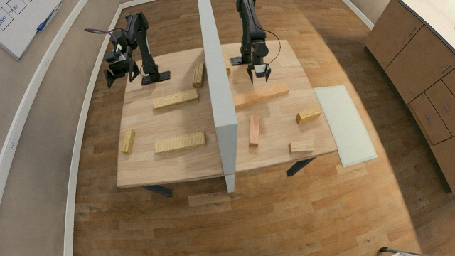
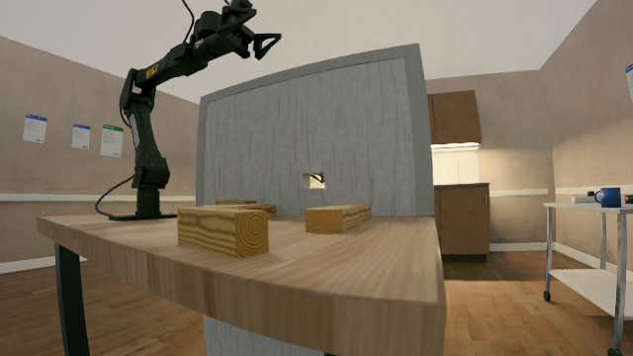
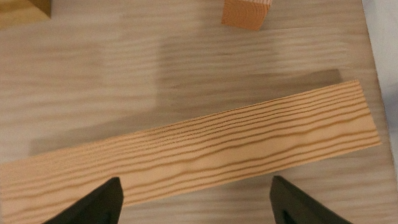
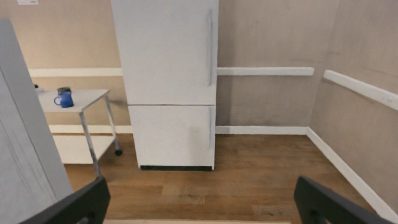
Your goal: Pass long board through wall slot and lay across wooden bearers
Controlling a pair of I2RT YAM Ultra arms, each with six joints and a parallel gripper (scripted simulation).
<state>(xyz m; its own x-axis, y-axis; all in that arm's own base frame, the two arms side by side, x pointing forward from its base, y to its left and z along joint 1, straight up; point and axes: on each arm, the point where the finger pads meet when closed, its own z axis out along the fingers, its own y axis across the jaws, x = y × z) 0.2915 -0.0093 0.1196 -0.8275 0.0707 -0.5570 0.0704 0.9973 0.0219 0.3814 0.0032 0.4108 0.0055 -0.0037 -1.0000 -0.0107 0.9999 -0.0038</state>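
Right now my left hand is 100 mm above the long board, 10 mm to the right of it and 10 mm short of it. The rest, counted from my left hand: small block 760 mm to the right, 140 mm ahead, 100 mm below.
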